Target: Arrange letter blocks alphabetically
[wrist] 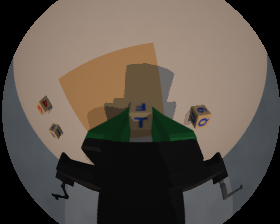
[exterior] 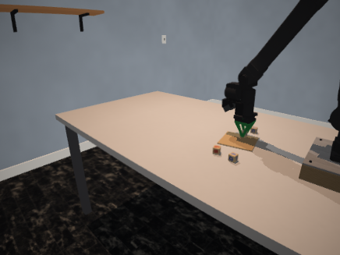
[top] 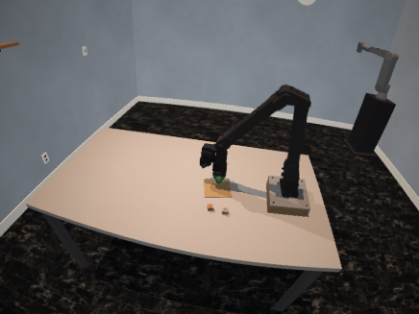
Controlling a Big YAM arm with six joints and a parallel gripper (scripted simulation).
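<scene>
Right now my hand is 40 mm to the right of the mat and 20 mm above it.
</scene>
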